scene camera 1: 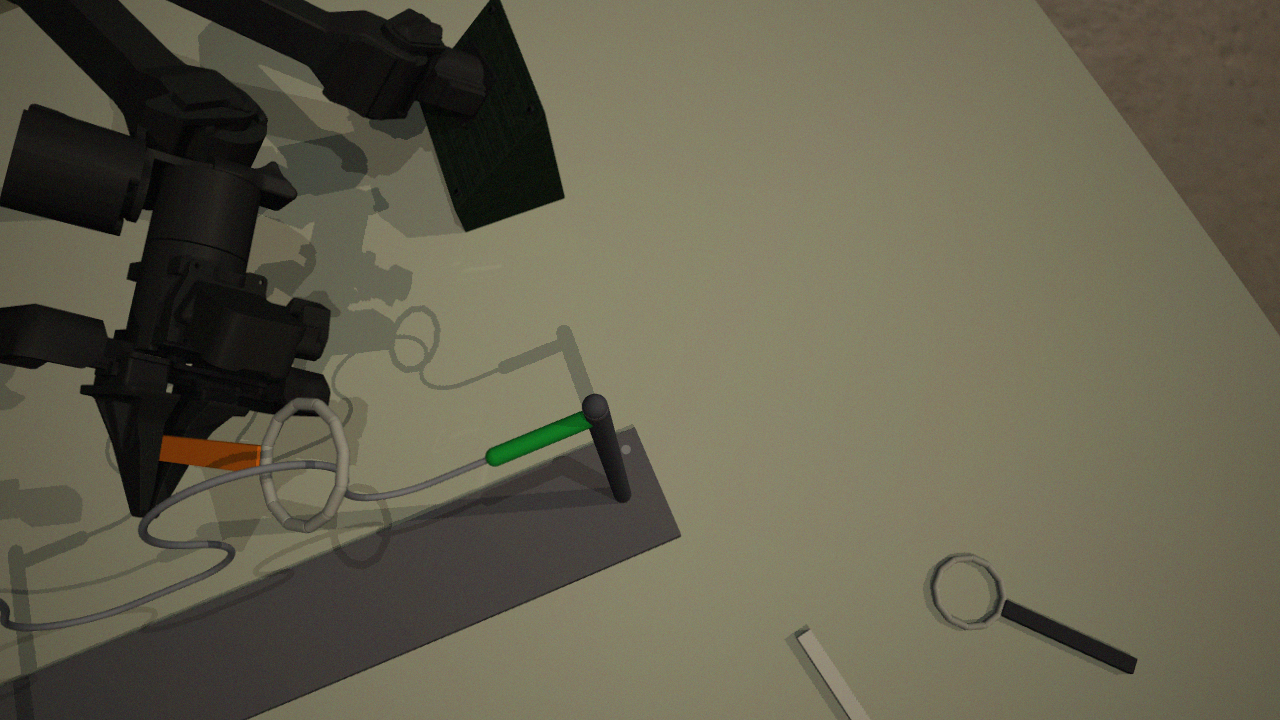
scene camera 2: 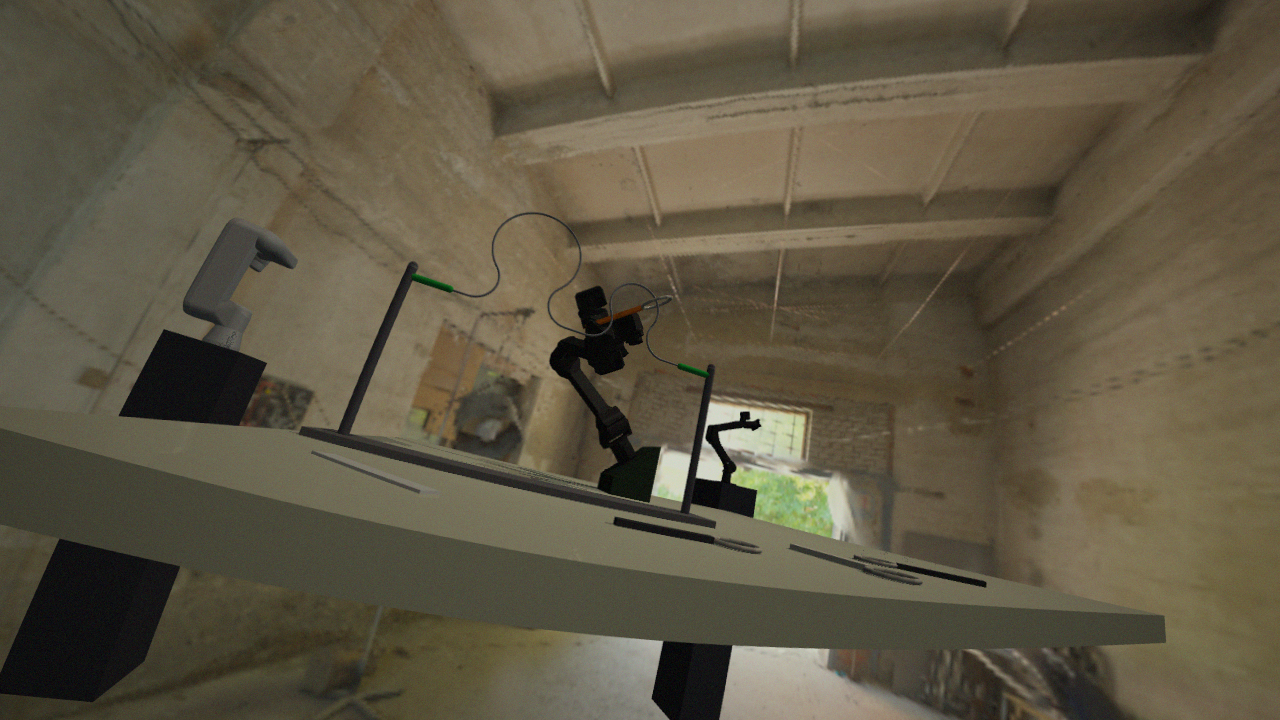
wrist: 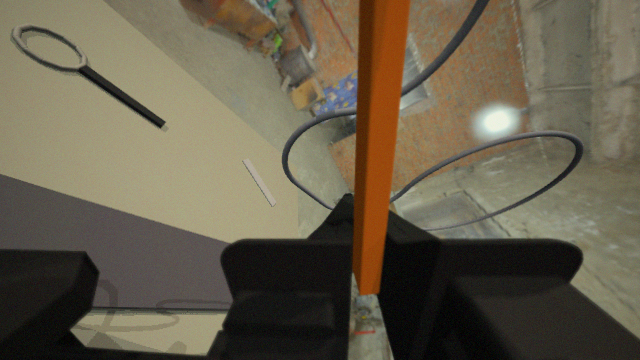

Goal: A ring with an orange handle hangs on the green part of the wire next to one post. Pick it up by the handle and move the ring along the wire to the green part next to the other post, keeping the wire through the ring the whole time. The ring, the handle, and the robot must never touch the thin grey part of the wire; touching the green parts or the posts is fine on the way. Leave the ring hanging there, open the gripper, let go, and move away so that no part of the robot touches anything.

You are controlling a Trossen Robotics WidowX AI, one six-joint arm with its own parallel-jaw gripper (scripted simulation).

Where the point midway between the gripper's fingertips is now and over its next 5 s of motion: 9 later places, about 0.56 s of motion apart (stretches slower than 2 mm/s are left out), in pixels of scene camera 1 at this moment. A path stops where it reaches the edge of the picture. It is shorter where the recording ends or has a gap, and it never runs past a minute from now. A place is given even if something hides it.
My gripper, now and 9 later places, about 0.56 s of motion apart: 144,517; 98,516; 65,508; 54,505; 80,524; 153,539; 247,553; 347,534; 432,509; 480,491
